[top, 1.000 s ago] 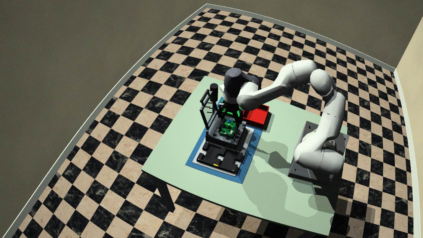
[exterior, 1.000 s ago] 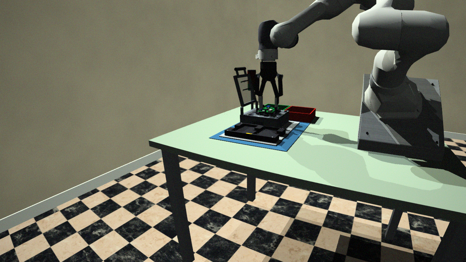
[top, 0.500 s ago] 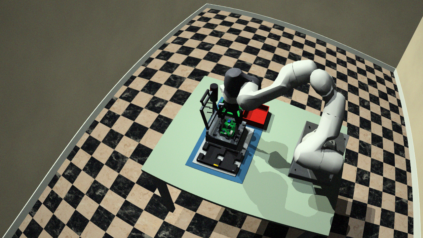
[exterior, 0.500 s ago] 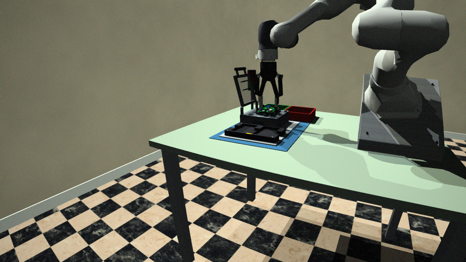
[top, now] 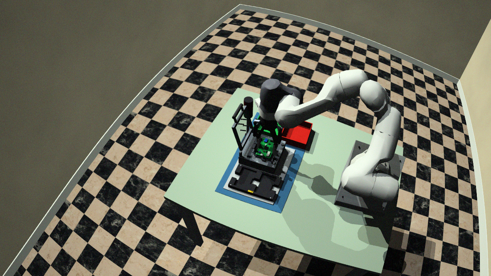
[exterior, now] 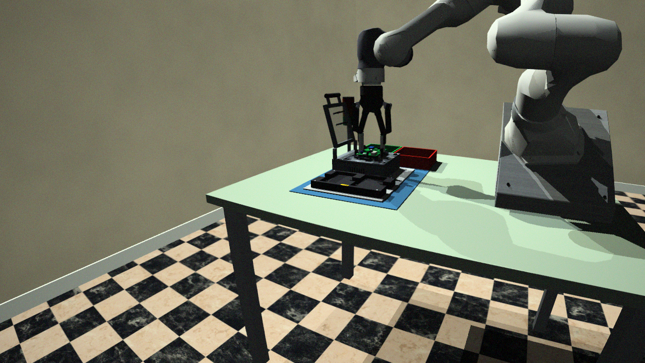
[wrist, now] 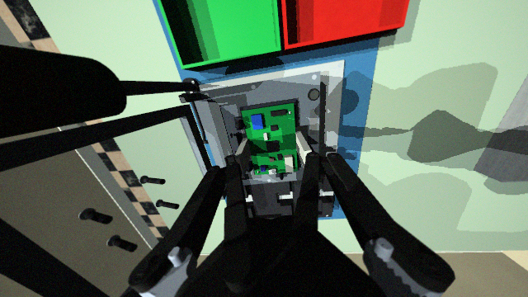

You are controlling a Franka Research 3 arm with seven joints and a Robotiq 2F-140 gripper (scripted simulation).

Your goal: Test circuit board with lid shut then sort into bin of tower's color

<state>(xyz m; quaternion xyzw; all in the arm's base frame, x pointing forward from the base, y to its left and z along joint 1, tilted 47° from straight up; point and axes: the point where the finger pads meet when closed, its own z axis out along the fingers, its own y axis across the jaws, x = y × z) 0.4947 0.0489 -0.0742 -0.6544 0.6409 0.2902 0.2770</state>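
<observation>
The green circuit board lies 20 mm below my hand. Round my hand: tester plate 30 mm below, 10 mm to the left; tester lid 120 mm ahead, 80 mm above; green bin 200 mm to the right, 90 mm below, 50 mm ahead.
</observation>
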